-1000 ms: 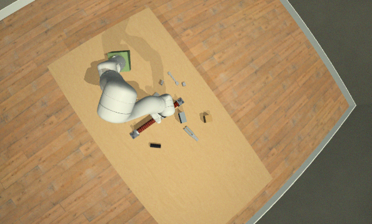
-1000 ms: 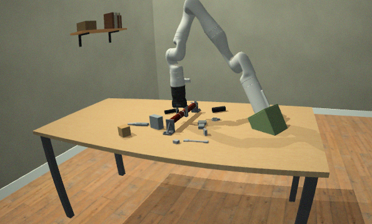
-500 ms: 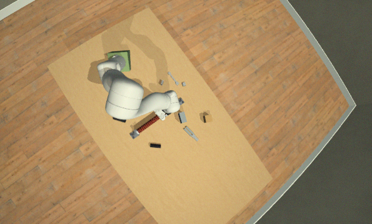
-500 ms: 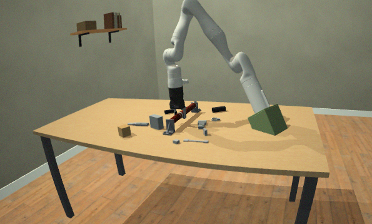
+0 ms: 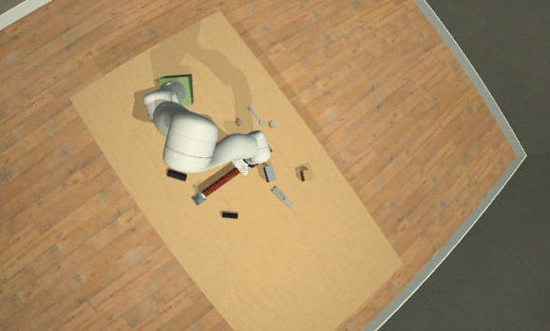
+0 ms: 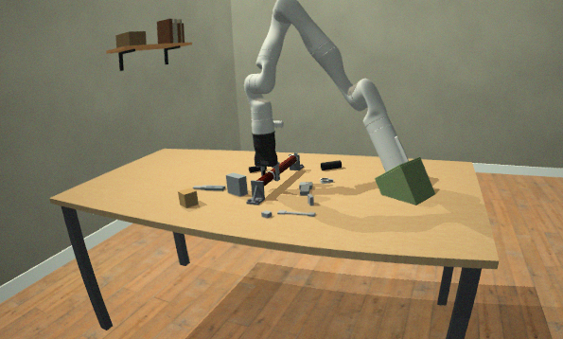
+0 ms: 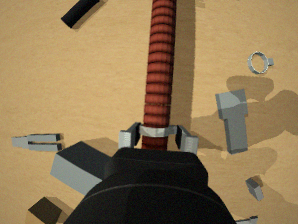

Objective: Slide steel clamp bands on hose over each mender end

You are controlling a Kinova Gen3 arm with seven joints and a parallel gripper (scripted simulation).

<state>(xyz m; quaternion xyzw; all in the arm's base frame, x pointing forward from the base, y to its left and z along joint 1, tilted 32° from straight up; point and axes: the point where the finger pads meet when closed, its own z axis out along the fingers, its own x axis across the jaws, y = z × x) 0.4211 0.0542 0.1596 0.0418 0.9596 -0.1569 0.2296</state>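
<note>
Right now my hand is 110 mm short of the grey block, 50 mm to the right of it and 20 mm above it. Round my hand: wrench 130 mm behind, 210 mm to the left, 50 mm below; wooden cube 250 mm ahead, 170 mm to the left, 30 mm below.
</note>
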